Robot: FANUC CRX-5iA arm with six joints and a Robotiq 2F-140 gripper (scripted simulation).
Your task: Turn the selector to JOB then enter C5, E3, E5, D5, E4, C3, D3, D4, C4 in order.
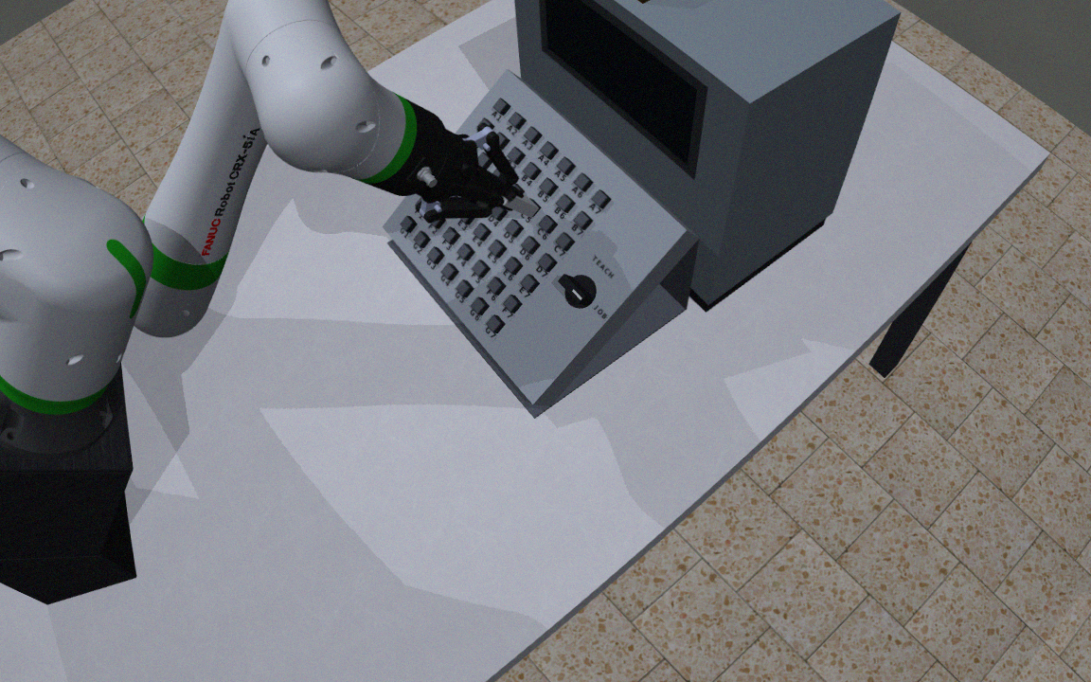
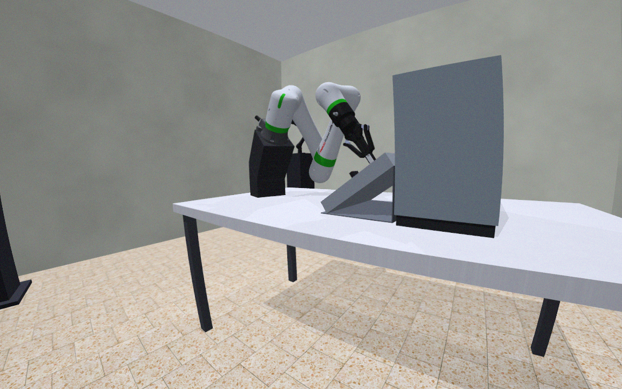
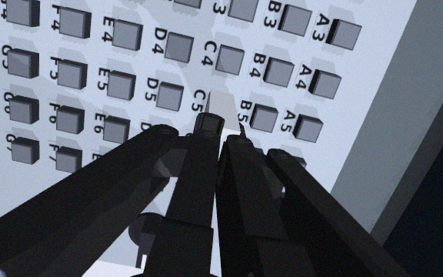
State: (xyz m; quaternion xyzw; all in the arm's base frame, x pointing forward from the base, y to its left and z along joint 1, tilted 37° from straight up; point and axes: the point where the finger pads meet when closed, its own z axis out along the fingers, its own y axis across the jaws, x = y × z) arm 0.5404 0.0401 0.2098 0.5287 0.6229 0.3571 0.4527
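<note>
The key C4 is 30 mm to the left of my hand, 30 mm below it and 20 mm ahead of it. Also, from my hand: key E4 (70 mm below, 40 mm behind, 30 mm to the left); key D3 (70 mm to the left, 50 mm below, 10 mm behind); key C7 (70 mm to the right, 30 mm below, 20 mm ahead).
</note>
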